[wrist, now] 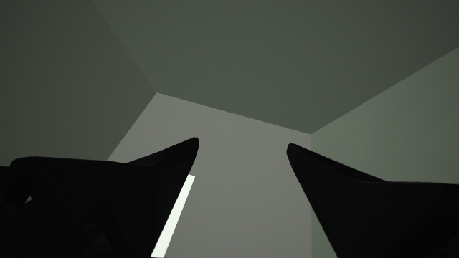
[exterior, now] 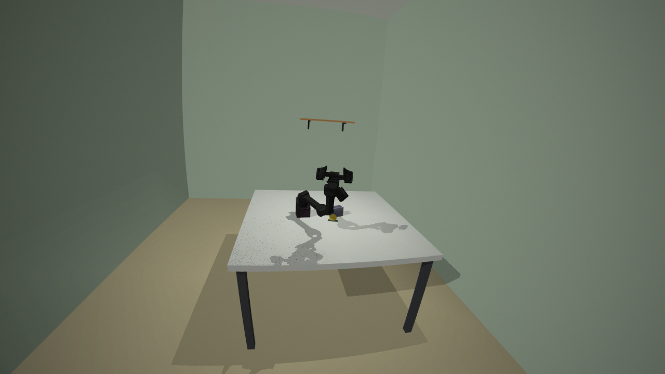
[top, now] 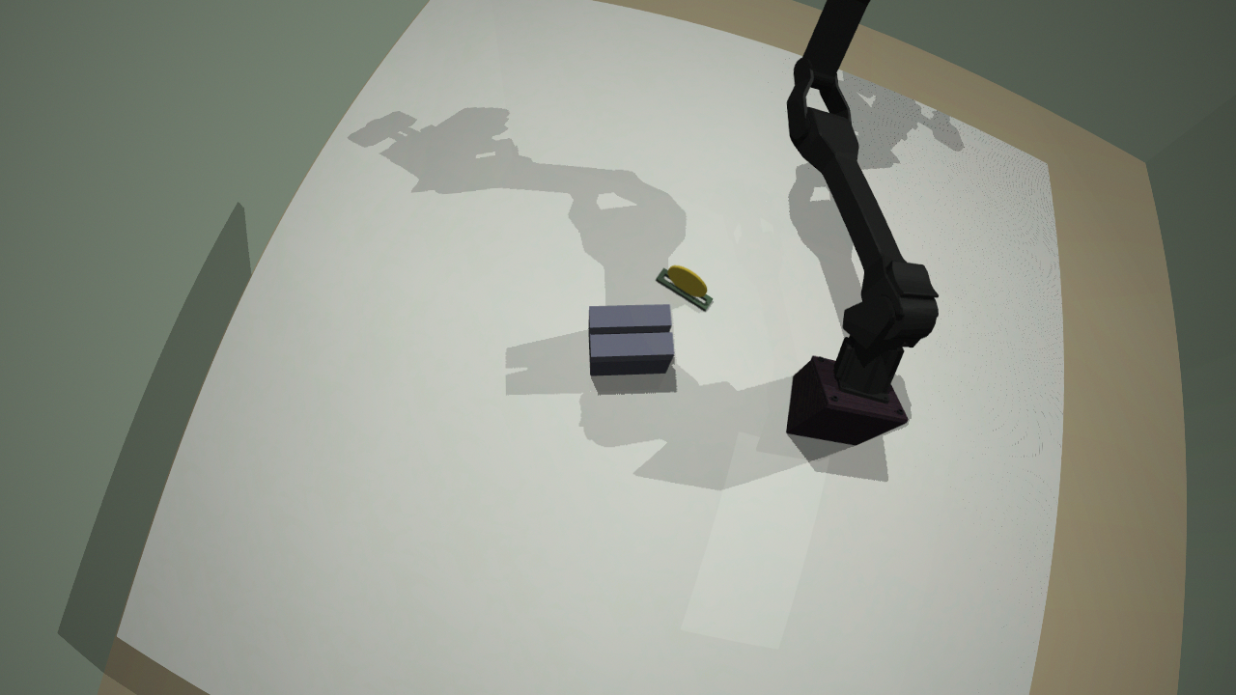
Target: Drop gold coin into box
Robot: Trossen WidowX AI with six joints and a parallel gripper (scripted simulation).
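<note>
Right now my gripper tip is 54 cm to the right of the gold coin, 51 cm above it and 13 cm short of it.
</note>
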